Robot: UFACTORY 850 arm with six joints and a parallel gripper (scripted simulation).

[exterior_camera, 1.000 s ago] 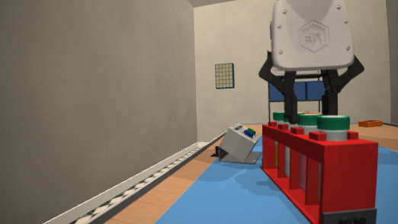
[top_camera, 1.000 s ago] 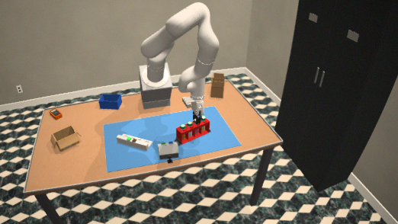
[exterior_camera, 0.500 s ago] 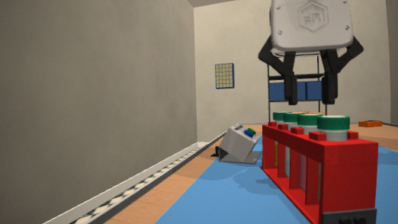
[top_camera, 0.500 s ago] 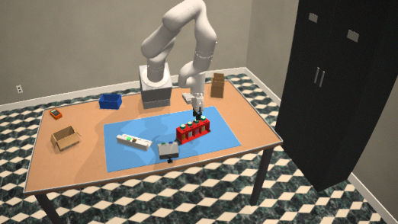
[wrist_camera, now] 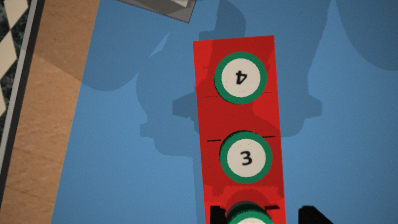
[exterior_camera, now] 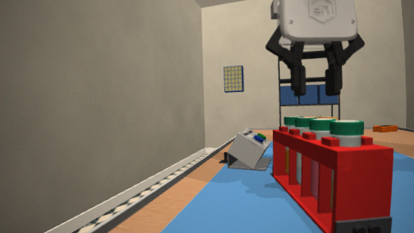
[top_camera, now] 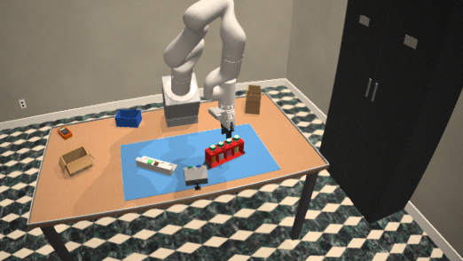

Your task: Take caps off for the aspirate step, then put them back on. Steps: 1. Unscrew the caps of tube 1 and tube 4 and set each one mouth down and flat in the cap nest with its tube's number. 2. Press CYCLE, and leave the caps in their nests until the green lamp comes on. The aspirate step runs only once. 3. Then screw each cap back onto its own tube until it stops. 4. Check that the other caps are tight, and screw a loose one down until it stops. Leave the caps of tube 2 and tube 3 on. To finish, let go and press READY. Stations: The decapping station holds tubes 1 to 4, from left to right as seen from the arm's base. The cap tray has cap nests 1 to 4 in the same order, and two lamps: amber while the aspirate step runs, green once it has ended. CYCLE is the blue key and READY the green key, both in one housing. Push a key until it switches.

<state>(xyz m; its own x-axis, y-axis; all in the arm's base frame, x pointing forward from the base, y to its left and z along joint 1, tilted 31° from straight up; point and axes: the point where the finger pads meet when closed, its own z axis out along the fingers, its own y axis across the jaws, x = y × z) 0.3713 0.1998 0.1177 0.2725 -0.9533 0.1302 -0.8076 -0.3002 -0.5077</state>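
Right now the tube cap is 80 mm to the right of my hand, 60 mm below it and 30 mm ahead of it. Also, from my hand: green cap: 60 mm to the left, 60 mm below, 30 mm behind; then key housing: 190 mm to the right, 130 mm ahead, 120 mm below; then blue cycle key: 170 mm to the right, 110 mm below, 110 mm ahead.
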